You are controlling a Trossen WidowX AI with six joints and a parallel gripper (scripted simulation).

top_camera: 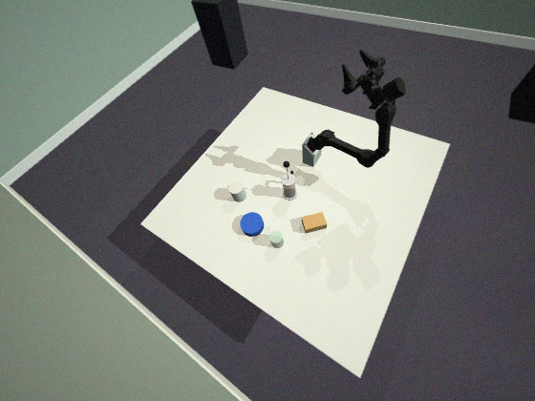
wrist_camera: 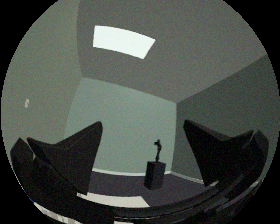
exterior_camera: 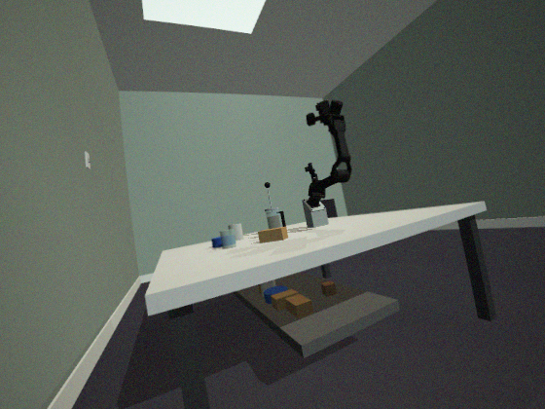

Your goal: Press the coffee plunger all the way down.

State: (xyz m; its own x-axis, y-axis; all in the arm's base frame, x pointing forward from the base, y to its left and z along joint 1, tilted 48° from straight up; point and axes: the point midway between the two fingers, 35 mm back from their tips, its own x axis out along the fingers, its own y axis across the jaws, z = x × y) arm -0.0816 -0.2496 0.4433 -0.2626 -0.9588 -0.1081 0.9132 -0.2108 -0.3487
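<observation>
Now: the coffee press 30 cm ahead of my gripper tip, 16 cm to the right of it and 51 cm below it. Also, from my gripper tip: pale green cup 60 cm ahead, 9 cm to the right, 60 cm below.
</observation>
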